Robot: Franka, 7 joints.
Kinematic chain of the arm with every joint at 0, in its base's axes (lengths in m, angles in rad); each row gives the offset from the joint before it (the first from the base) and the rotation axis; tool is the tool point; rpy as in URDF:
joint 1: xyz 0 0 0.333 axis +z
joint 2: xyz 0 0 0 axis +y
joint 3: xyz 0 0 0.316 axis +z
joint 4: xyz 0.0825 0 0 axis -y
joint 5: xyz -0.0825 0 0.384 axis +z
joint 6: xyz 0 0 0 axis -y
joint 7: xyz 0.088 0 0 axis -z
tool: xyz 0 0 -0.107 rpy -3.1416 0 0
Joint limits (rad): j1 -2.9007..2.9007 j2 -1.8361..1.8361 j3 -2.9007..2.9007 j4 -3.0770..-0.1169 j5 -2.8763..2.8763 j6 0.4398..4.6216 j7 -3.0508..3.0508
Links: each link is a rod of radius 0.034 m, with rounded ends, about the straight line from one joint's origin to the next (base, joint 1, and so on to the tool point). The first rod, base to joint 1, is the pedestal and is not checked.
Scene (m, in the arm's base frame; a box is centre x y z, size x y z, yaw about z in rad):
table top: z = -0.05
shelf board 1: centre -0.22 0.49 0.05 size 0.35 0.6 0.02 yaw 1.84
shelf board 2: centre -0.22 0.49 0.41 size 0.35 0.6 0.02 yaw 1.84
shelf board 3: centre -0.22 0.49 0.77 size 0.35 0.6 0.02 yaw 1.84
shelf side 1: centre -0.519 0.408 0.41 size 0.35 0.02 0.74 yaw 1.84
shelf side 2: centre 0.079 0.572 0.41 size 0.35 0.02 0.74 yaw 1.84
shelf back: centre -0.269 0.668 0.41 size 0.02 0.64 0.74 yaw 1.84
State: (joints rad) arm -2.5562 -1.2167 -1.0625 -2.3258 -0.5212 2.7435 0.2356
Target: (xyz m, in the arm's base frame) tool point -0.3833 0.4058 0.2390
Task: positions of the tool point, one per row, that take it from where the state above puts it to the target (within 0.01 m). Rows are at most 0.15 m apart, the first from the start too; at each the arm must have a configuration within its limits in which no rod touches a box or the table.
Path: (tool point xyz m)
1: -0.2769 0.2926 0.5511
2: -0.2519 0.2085 0.5110
3: -0.2213 0.1113 0.4848
4: -0.2697 0.1193 0.4169
5: -0.3002 0.1199 0.3323
6: -0.3044 0.1198 0.2390
7: -0.3425 0.2159 0.2338
8: -0.3689 0.3120 0.2340
9: -0.3833 0.4058 0.2390

